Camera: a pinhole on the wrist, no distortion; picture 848 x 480 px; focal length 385.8 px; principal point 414.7 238.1 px. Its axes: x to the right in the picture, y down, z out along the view. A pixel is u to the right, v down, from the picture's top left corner.
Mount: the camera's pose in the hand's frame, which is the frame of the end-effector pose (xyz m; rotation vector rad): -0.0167 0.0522 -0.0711 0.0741 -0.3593 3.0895
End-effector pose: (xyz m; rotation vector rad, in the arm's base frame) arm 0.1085 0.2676 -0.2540 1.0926 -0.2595 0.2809
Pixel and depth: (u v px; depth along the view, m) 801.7 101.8 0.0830
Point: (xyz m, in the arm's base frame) -0.0041 0.2676 -0.2246
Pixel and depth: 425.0 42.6 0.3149
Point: 0.0375 0.0815 -0.0247
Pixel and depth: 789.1 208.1 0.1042
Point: -0.0129 0.2401 -0.2443
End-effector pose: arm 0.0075 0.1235 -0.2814 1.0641 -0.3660 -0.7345
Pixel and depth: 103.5 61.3 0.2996
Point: 0.0768 -0.1719 -0.0908
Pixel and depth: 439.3 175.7 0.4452
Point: -0.2294 -0.1037 -0.0882
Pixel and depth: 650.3 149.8 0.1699
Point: -0.1172 0.1456 -0.1767
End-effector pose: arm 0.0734 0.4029 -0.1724 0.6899 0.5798 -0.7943
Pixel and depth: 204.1 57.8 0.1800
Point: 0.2223 0.3210 -0.1307
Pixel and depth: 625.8 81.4 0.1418
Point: 0.1032 0.4182 -0.0335
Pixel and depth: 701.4 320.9 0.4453
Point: -0.1490 0.2157 0.2406
